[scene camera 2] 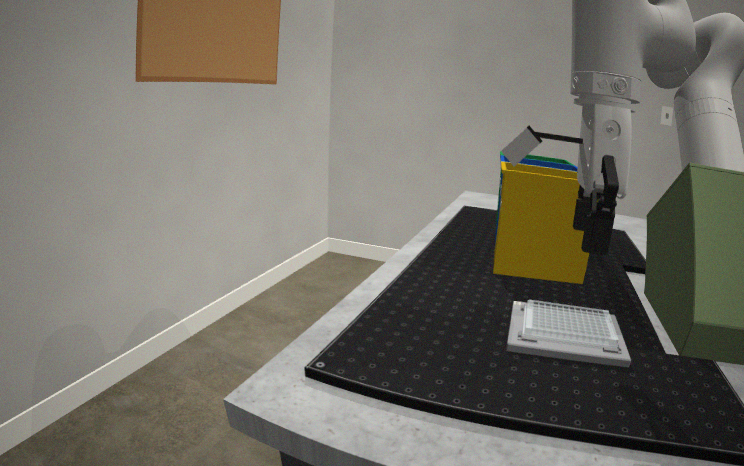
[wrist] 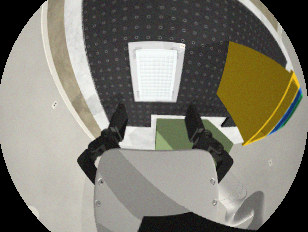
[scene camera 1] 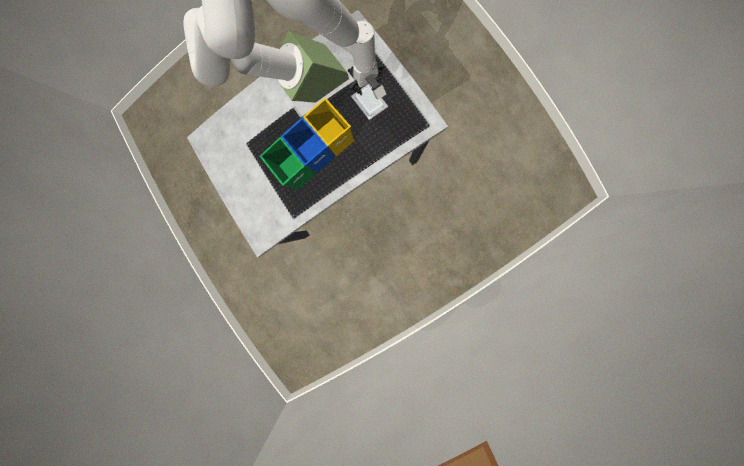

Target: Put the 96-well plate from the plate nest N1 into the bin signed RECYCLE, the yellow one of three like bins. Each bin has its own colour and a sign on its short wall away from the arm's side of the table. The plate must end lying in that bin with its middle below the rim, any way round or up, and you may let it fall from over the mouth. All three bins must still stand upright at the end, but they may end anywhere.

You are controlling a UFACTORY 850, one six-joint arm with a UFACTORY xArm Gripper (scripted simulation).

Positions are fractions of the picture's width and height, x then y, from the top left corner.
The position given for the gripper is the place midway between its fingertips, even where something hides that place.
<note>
In view: the gripper (scene camera 2: 0.79,0.52), a yellow bin (scene camera 2: 0.72,0.51), a 96-well plate (scene camera 2: 0.74,0.69), a blue bin (scene camera 1: 0.41,0.29), a green bin (scene camera 1: 0.38,0.33) and a grey plate nest (wrist: 0.47,0.19).
The yellow bin is seen too in the wrist view (wrist: 0.82,0.38) and in scene camera 1 (scene camera 1: 0.44,0.27). The 96-well plate also shows in the wrist view (wrist: 0.52,0.25). The gripper is seen too in the wrist view (wrist: 0.51,0.48).
</note>
